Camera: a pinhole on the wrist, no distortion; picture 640 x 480 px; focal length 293.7 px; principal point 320.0 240.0 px. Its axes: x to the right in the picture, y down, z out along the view. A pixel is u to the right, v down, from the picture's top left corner.
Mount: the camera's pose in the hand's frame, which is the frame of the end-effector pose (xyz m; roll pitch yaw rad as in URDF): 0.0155 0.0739 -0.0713 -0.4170 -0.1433 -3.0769
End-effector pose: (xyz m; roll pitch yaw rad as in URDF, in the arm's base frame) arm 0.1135 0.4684 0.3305 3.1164 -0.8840 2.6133
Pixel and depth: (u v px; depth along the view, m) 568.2 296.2 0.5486
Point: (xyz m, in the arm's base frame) -0.1257 0.3097 -0.2342
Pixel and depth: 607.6 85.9 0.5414
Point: -0.0080 0.6566 -0.3814
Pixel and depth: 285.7 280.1 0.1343
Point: 0.0610 0.5060 0.3451
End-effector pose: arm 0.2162 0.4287 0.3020 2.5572 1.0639 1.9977
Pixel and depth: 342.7 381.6 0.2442
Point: 0.2200 0.2951 0.1933
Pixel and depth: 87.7 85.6 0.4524
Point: 0.5112 0.5628 -0.2006
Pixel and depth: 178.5 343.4 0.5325
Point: 0.2221 0.2252 -0.2054
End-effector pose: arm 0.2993 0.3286 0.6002 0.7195 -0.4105 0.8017
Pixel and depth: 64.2 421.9 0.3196
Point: 0.6991 0.4143 0.6737
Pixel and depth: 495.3 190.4 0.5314
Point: 0.3462 -0.1686 0.8080
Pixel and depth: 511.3 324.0 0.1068
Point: 0.2827 0.2888 0.6011
